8 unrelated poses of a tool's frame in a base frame.
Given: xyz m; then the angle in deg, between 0 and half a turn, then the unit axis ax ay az.
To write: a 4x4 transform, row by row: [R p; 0 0 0 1], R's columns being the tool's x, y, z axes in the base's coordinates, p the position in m. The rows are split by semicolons. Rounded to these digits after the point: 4 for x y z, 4 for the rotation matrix.
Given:
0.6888 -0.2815 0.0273 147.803 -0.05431 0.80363 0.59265
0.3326 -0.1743 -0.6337 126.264 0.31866 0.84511 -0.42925
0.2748 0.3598 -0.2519 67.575 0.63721 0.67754 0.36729
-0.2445 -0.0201 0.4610 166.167 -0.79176 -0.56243 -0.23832
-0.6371 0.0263 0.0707 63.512 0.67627 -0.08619 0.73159
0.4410 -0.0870 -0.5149 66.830 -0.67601 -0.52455 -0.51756
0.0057 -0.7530 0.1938 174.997 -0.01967 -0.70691 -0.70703
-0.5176 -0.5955 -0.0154 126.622 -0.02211 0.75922 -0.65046
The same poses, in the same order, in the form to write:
-0.8408 -0.3964 0.3688 0.6888; 0.2352 0.3461 0.9082 -0.2815; -0.4876 0.8504 -0.1978 0.0273; 0 0 0 1
-0.4299 0.7747 0.4637 0.3326; 0.0825 0.5452 -0.8343 -0.1743; -0.8991 -0.3204 -0.2983 -0.6337; 0 0 0 1
0.6326 -0.0725 0.7711 0.2748; 0.6066 0.6654 -0.4351 0.3598; -0.4815 0.7429 0.4649 -0.2519; 0 0 0 1
0.2646 0.9347 0.2374 -0.2445; 0.8207 -0.3475 0.4535 -0.0201; 0.5064 0.0749 -0.8591 0.4610; 0 0 0 1
0.6994 -0.6871 0.1969 -0.6371; 0.6225 0.4501 -0.6402 0.0263; 0.3512 0.5703 0.7425 0.0707; 0 0 0 1
0.6706 0.6909 -0.2700 0.4410; -0.2607 0.5603 0.7861 -0.0870; 0.6944 -0.4568 0.5559 -0.5149; 0 0 0 1
-0.9954 0.0894 -0.0339 0.0057; -0.0339 0.0013 0.9994 -0.7530; 0.0894 0.9960 0.0017 0.1938; 0 0 0 1
-0.5958 0.4953 0.6323 -0.5176; -0.5489 0.3237 -0.7707 -0.5955; -0.5864 -0.8062 0.0790 -0.0154; 0 0 0 1

